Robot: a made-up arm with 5 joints.
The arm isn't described. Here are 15 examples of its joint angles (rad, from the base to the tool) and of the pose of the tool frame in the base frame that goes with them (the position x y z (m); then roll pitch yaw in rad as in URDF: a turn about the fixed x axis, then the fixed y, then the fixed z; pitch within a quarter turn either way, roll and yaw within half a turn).
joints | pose
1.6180 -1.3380 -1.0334 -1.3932 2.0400 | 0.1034 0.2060 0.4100 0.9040 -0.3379 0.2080
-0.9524 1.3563 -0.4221 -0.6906 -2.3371 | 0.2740 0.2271 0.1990 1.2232 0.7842 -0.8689
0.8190 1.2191 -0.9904 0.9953 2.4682 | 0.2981 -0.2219 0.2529 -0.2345 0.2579 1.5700
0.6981 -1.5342 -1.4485 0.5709 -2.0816 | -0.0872 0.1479 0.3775 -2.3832 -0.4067 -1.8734
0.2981 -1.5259 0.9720 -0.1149 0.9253 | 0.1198 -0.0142 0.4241 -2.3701 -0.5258 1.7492
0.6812 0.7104 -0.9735 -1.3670 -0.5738 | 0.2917 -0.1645 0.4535 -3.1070 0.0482 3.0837
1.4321 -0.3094 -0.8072 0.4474 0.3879 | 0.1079 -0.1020 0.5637 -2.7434 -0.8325 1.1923
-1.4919 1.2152 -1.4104 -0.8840 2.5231 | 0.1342 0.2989 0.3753 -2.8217 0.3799 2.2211
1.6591 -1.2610 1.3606 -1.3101 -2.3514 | 0.0905 -0.0356 0.4047 2.8924 0.2630 -2.4337
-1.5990 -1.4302 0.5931 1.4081 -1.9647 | 0.1103 0.0078 0.4107 0.9528 0.3686 -0.2226
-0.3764 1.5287 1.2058 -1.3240 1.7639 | 0.1825 0.0227 0.1810 -0.1587 0.0230 2.0898
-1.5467 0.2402 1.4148 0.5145 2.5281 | 0.1122 0.0719 0.2805 0.3972 -0.4606 -2.3514
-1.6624 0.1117 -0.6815 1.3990 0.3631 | 0.0921 0.2008 0.4611 -0.2761 -0.6976 2.0778
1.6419 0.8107 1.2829 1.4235 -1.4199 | 0.0888 -0.0680 0.2874 -1.9481 0.0951 3.0329
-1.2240 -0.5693 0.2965 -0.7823 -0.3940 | 0.1483 0.1031 0.5014 2.9034 -0.4619 -1.4187
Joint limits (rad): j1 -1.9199..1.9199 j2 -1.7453..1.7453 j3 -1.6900..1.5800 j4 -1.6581..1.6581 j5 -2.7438..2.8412
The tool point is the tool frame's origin. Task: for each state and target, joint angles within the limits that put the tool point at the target. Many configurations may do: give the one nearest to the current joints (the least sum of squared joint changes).
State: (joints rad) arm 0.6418 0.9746 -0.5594 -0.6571 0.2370
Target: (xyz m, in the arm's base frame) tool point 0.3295 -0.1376 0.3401
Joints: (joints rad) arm 0.5126 0.5333 0.0974 -0.6706 0.2370
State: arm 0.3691 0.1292 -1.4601 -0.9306 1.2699
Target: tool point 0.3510 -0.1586 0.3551
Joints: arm 0.5389 1.1734 -1.0953 -1.3513 1.2699
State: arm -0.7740 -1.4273 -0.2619 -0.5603 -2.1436
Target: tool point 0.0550 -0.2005 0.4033
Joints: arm -1.2993 -1.7453 -0.3454 -0.9398 -2.1436
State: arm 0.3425 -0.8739 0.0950 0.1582 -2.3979
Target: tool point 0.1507 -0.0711 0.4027
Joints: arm 0.8735 -0.9832 0.8904 0.4243 -2.3979
